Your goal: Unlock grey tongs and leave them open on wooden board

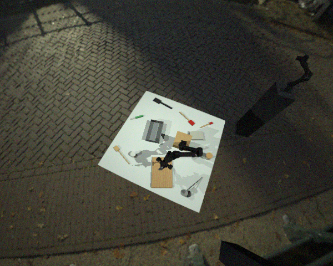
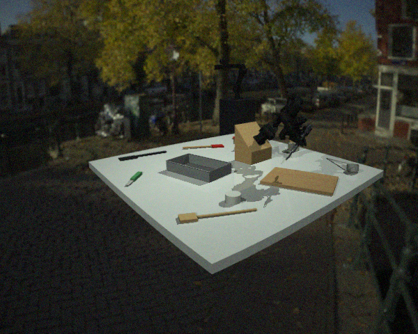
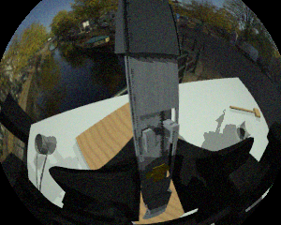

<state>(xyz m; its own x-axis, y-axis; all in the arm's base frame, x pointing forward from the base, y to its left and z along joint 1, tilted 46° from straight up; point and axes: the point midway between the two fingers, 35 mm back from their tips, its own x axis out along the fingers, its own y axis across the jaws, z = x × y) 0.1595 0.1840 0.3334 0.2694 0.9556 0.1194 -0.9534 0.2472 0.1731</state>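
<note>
My gripper tip is 1 cm past the wooden board, 1 cm to the left of it and 18 cm above it. From my gripper tip the other things lie so: jar (52 cm behind, 35 cm to the right, 15 cm below); roasting tin (23 cm ahead, 49 cm to the right, 16 cm below); yellow mark (1 cm behind, 3 cm to the right, 2 cm above).
</note>
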